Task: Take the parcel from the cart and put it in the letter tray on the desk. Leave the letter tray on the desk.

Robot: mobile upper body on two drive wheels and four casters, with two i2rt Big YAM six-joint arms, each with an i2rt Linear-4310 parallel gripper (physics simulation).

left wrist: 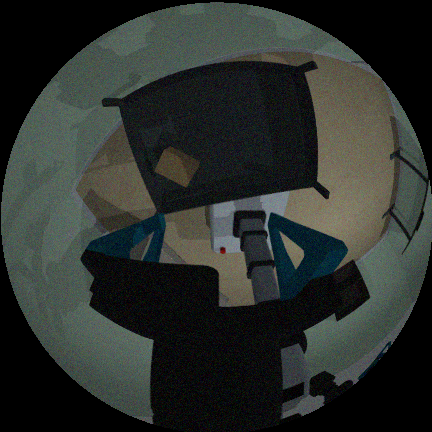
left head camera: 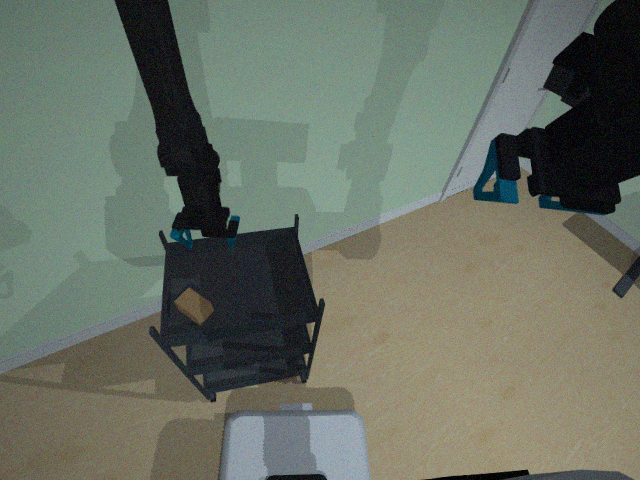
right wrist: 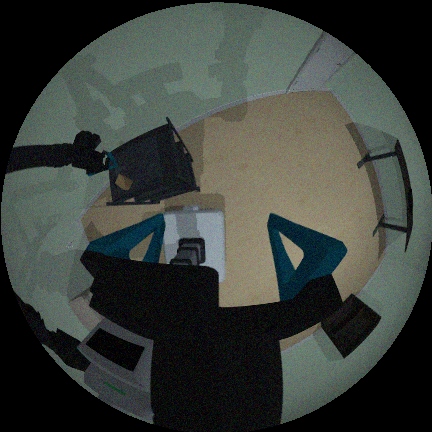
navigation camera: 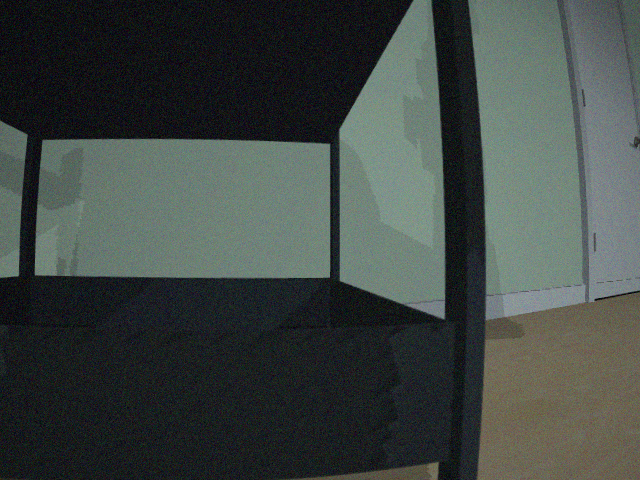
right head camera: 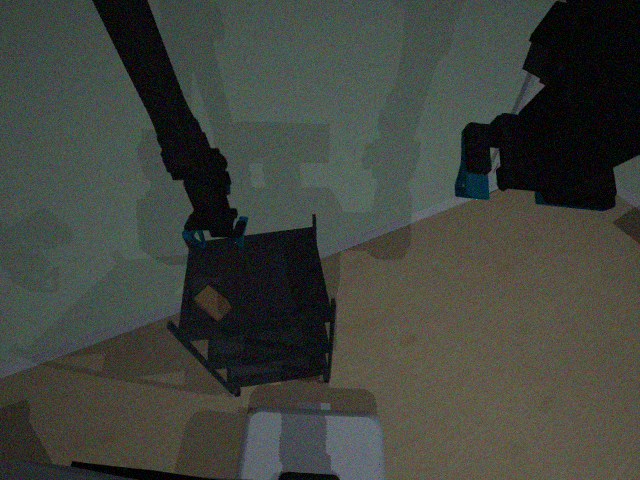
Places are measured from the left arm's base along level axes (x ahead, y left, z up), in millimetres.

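Pixels of known places: left gripper, fingertip midpoint: (left wrist: 216, 218) (left head camera: 211, 247) (right wrist: 108, 167) (right head camera: 223, 247); right gripper, fingertip midpoint: (left head camera: 508, 198) (right wrist: 215, 218) (right head camera: 497, 194).
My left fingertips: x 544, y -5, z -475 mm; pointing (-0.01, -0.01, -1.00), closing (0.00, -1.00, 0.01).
Observation:
Behind a point stands the place of what it marks.
The brown parcel (left head camera: 193, 305) {y 83, x 511, z -697 mm} (right head camera: 212, 302) {y 79, x 512, z -697 mm} (left wrist: 177, 166) {y 81, x 526, z -697 mm} (right wrist: 124, 181) {y 61, x 517, z -697 mm} lies on the top shelf of the dark cart (left head camera: 232, 279) {y -6, x 637, z -747 mm} (right head camera: 258, 279) {y -32, x 634, z -748 mm} (left wrist: 225, 125) {y -30, x 617, z -747 mm} (right wrist: 150, 160) {y -84, x 626, z -747 mm}, near its left side in the head views. My left gripper (left head camera: 210, 244) {y -5, x 544, z -475 mm} (right head camera: 221, 243) {y -5, x 544, z -475 mm} (left wrist: 216, 218) {y -5, x 544, z -475 mm} is open and empty, above the cart's far edge in the head views, apart from the parcel. My right gripper (right wrist: 215, 218) {y -452, x 352, z -129 mm} is open and empty, far to the right of the cart in the head views. The letter tray and the desk cannot be made out in these views.
The robot's pale base (left head camera: 242, 444) {y -35, x 202, z -1150 mm} (right head camera: 263, 444) {y -52, x 186, z -1150 mm} stands close in front of the cart. A green wall (left head camera: 289, 77) {y -162, x 1227, z -322 mm} rises behind it. A white door (left head camera: 496, 103) {y -1513, x 1934, z -579 mm} (navigation camera: 610, 155) {y -1708, x 2040, z -636 mm} is at the right. A dark-framed object (right wrist: 410, 200) and a dark box (right wrist: 351, 325) {y -2686, x -1646, z -873 mm} show in the right wrist view.

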